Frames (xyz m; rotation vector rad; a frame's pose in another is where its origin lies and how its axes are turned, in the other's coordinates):
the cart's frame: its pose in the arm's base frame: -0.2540 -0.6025 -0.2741 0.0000 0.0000 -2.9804
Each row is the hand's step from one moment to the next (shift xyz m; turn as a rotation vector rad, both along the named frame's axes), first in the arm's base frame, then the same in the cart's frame.
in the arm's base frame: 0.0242 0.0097 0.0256 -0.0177 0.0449 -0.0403
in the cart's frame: -0.0254 -0.0057 0.0256 0.0103 -0.0472 -0.0403
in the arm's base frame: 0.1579 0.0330 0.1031 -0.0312 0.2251 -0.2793
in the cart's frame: -0.1611 -0.0072 0.1031 -0.0053 -0.2272 -0.2793
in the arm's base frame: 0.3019 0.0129 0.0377 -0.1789 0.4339 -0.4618
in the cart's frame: -0.3001 0.0357 0.0377 0.1069 -0.4570 -0.4618
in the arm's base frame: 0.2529 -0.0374 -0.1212 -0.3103 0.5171 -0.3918
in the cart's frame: -0.2436 0.0775 -0.1212 0.2233 -0.5602 -0.3918
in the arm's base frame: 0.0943 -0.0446 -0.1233 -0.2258 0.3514 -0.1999
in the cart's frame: -0.0859 0.0592 -0.1233 0.1665 -0.3831 -0.1999
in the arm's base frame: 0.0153 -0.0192 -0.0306 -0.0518 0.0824 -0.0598
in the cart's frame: -0.0120 0.0214 -0.0306 0.0379 -0.0896 -0.0598
